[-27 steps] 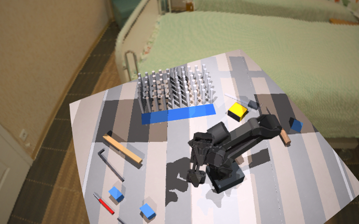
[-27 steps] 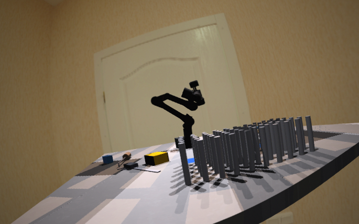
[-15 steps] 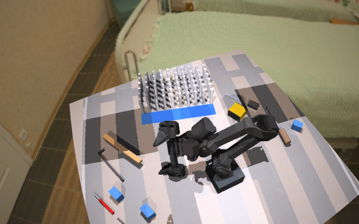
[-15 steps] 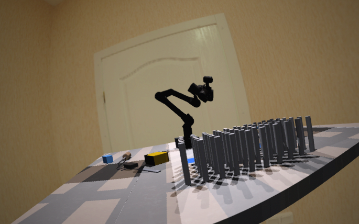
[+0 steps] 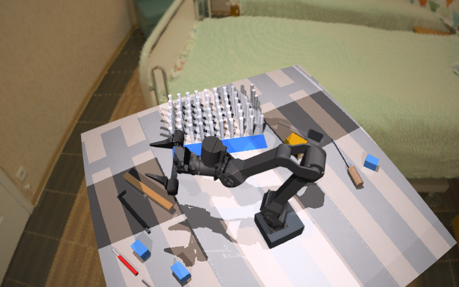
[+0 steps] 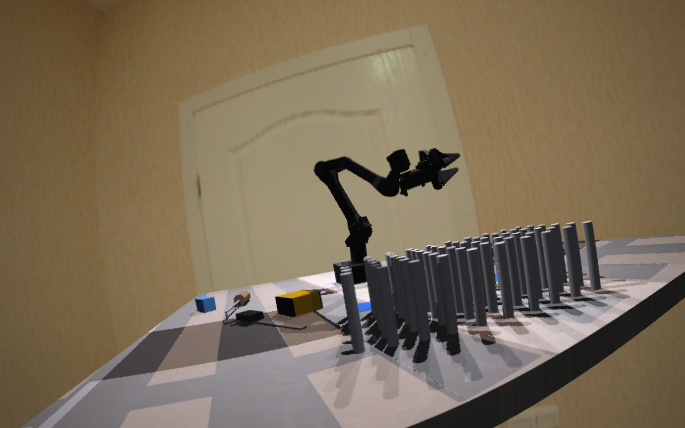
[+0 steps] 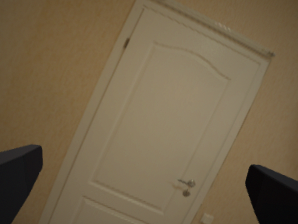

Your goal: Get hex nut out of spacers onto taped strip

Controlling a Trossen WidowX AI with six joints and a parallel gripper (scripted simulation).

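The brown-handled tool lies 760 mm to the right of my gripper tip and 320 mm below it. From my gripper tip the other things lie so: blue taped strip (250 mm ahead, 280 mm to the right, 330 mm below); then hex nut (430 mm ahead, 220 mm to the right, 330 mm below); then red-handled tool (130 mm behind, 230 mm to the left, 330 mm below).
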